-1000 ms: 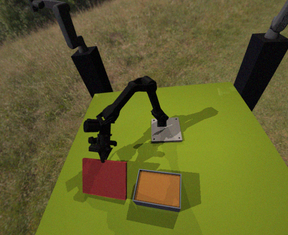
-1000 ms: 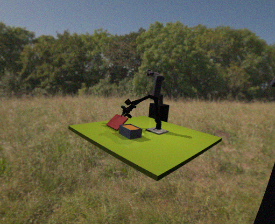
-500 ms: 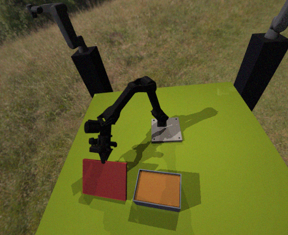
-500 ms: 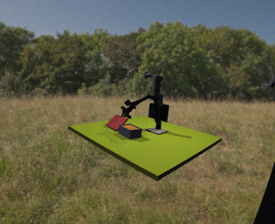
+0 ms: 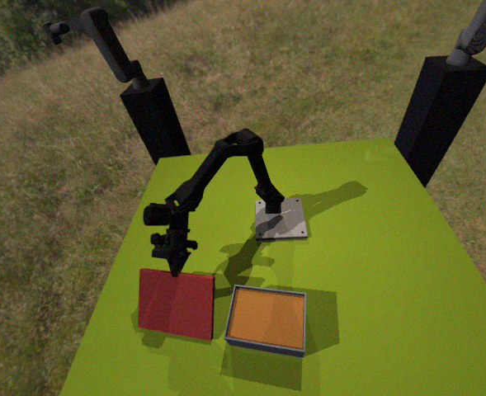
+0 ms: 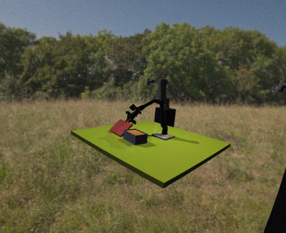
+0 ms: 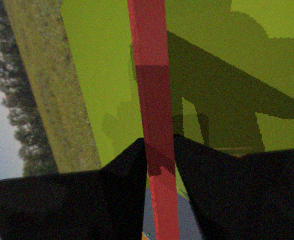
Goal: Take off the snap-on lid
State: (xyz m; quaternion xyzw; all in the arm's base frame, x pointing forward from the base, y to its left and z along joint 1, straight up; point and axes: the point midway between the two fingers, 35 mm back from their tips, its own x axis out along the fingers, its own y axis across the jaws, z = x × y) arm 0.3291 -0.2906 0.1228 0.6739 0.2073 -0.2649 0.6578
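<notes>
The red lid is 7 cm ahead of my gripper tip and 5 cm below it. Also, from my gripper tip: blue-grey storage box: 9 cm ahead, 28 cm to the left, 7 cm below.
</notes>
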